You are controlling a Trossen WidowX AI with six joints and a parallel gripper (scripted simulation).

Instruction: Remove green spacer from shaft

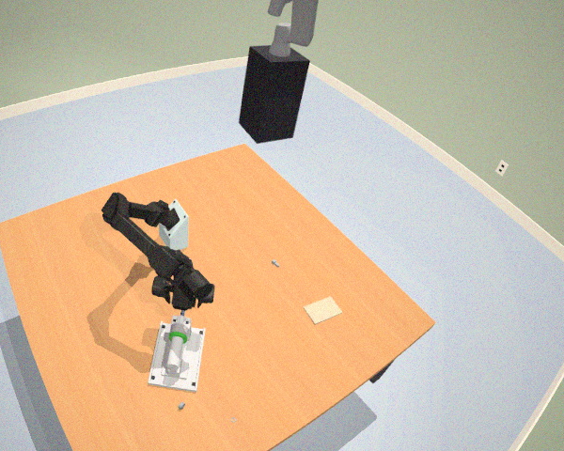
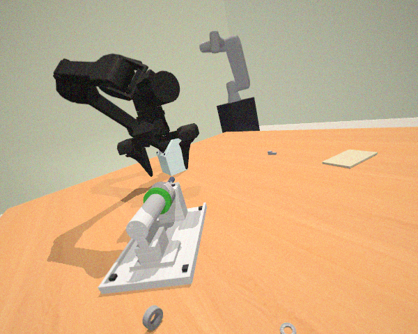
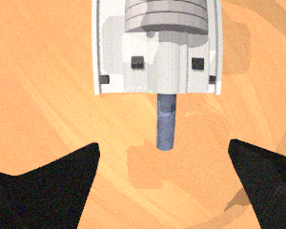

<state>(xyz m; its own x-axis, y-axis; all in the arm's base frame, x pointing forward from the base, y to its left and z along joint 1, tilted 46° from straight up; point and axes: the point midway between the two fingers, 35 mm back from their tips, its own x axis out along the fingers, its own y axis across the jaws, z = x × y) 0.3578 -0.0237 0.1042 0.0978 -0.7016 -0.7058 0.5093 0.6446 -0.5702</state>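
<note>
The shaft is 70 mm ahead of my gripper tip, 50 mm to the right of it and 20 mm below it. The rest, counted from my gripper tip: grey bolt 110 mm behind, 420 mm to the left, 100 mm below; then green spacer 90 mm ahead, 60 mm to the right, 20 mm below; then flat beige tile 140 mm ahead, 470 mm to the left, 100 mm below.
</note>
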